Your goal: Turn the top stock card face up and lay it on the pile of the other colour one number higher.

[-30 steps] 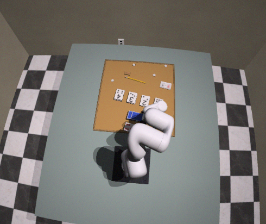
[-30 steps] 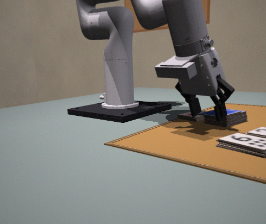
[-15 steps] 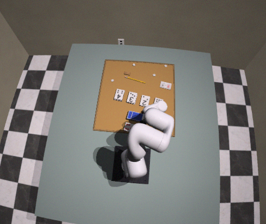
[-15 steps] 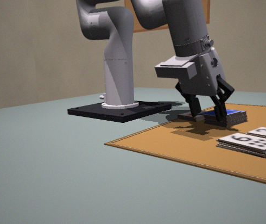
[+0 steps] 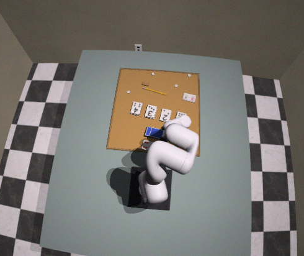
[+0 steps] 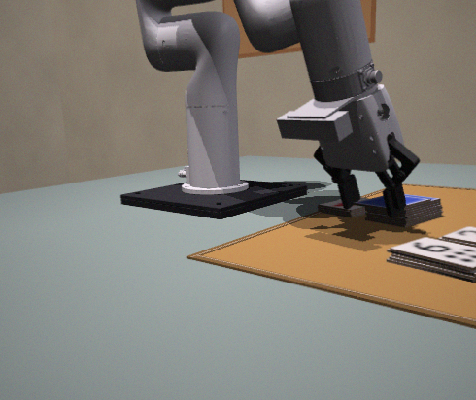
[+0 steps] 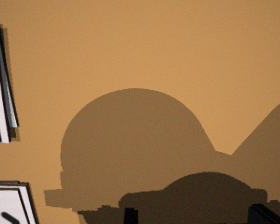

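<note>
Now: hand 90 mm to the right of the red 4 card, 70 mm past it and 30 mm above it. From my hand the other things lie so: red 2 card (40 mm to the left, 10 mm below, 10 mm ahead); black 6 card (130 mm ahead, 110 mm to the right, 30 mm below); brown mat (210 mm ahead, 60 mm to the left, 50 mm below).
</note>
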